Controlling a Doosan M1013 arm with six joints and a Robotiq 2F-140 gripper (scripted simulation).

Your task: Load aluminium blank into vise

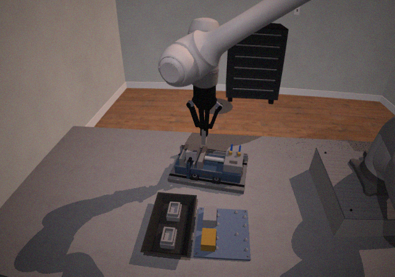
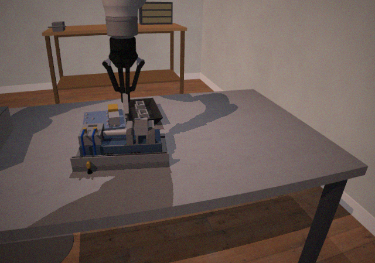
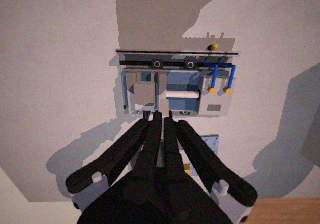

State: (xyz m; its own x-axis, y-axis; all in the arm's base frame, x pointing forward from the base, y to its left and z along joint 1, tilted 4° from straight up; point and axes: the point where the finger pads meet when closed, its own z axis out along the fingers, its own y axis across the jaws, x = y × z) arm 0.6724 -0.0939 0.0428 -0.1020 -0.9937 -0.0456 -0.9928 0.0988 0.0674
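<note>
Right now the blue vise is 140 mm below my hand and 20 mm behind it. Also, from my hand: brass blank 330 mm to the left, 160 mm below, 50 mm behind; aluminium blank 240 mm to the left, 160 mm below, 50 mm behind; infeed plate 280 mm to the left, 180 mm below, 90 mm behind.
</note>
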